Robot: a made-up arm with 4 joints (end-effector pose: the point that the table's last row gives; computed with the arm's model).
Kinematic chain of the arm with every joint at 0, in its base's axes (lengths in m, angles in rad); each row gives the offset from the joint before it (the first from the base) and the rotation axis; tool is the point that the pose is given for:
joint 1: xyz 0 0 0.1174 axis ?
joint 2: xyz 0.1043 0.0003 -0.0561 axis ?
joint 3: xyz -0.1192 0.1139 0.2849 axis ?
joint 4: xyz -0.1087 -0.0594 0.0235 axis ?
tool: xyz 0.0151 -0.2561 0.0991
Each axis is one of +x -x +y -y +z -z.
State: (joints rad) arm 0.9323 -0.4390 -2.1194 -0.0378
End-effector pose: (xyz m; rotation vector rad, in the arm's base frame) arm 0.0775 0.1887 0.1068 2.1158 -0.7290 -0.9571
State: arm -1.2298 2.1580 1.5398 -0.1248
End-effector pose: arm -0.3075 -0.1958 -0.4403 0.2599 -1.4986 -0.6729
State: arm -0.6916 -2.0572 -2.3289 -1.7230
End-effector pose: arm -0.0452 0.3985 0.1500 -2.1879 -1.9921 0.5607
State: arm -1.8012 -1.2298 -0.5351 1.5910
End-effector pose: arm 0.1389 0.1778 0.4217 0.3483 -0.1602 1.2500
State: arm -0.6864 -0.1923 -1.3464 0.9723
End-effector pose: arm -0.1196 -0.1568 0.1167 1.2681 -0.2248 -0.1709
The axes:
joint 1: -z
joint 2: -y
joint 3: -x
joint 4: -y

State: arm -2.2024 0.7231 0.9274 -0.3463
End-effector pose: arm 0.2427 -0.3559 0.3952 -0.0574 -0.9710 1.5766
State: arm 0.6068 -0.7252 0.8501 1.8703
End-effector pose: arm 0.1223 -0.1914 0.6731 -0.5343 -0.9224 0.3164
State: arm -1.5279 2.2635 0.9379 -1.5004
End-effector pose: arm 0.0498 -0.2383 -0.3874 0.6834 -0.2988 0.5431
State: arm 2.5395 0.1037 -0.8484 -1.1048
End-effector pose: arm -0.0467 0.1321 0.1314 1.2752 -0.4769 -1.7086
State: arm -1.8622 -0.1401 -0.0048 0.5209
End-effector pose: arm 0.2225 -0.0391 0.4946 0.3571 -0.2591 1.8351
